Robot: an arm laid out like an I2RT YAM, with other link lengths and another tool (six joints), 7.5 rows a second.
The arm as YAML. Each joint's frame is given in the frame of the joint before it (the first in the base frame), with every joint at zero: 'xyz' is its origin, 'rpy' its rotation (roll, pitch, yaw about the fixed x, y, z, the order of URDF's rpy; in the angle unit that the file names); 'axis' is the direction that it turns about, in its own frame. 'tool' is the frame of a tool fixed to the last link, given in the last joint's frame.
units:
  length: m
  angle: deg
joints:
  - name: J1
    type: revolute
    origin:
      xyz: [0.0, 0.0, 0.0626]
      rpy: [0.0, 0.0, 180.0]
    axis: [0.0, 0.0, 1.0]
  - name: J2
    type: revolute
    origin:
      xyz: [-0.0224, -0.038, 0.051]
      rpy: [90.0, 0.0, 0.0]
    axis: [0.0, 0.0, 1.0]
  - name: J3
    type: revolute
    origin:
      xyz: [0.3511, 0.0, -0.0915]
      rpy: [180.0, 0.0, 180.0]
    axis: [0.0, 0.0, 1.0]
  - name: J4
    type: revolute
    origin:
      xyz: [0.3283, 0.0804, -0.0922]
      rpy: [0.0, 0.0, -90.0]
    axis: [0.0, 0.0, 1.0]
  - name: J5
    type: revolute
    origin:
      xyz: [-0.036, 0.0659, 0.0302]
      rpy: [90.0, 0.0, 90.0]
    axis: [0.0, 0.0, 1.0]
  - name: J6
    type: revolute
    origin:
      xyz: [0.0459, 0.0, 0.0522]
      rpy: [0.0, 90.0, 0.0]
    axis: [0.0, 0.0, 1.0]
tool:
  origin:
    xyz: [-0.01, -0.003, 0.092]
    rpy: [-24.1, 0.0, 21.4]
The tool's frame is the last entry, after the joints.
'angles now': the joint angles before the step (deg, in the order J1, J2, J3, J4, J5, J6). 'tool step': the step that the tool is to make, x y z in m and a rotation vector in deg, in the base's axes. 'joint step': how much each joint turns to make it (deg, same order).
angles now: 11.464, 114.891, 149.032, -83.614, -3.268, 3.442
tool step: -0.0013, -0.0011, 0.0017, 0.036, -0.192, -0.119
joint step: -0.087, -0.241, -0.064, 0.020, 0.023, 0.023
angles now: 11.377, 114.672, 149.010, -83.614, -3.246, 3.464
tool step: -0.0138, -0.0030, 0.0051, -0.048, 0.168, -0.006
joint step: -0.026, -2.584, -2.796, 0.036, -0.002, -0.024
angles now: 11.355, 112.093, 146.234, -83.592, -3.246, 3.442
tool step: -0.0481, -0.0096, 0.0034, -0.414, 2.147, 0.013
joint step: 0.001, -8.907, -11.126, 0.032, -0.021, 0.002
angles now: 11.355, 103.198, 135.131, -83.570, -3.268, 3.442
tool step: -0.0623, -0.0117, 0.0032, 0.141, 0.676, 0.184
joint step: 0.001, -10.903, -12.029, 0.493, -0.326, 0.023
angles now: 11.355, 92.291, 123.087, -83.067, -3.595, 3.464
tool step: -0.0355, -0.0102, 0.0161, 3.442, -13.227, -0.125
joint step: -0.995, -13.532, -15.198, 15.306, -1.238, 0.007
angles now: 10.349, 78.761, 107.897, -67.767, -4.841, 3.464
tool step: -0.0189, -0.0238, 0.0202, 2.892, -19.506, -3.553
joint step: -3.552, -13.011, -15.770, 22.473, 0.055, -0.025
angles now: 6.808, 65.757, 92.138, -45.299, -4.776, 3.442
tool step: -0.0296, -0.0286, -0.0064, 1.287, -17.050, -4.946
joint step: -4.951, -13.290, -18.145, 21.949, 0.032, 0.001
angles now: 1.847, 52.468, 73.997, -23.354, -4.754, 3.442
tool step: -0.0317, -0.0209, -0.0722, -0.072, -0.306, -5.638
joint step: -3.120, -11.280, -16.527, 5.552, 2.519, 0.000
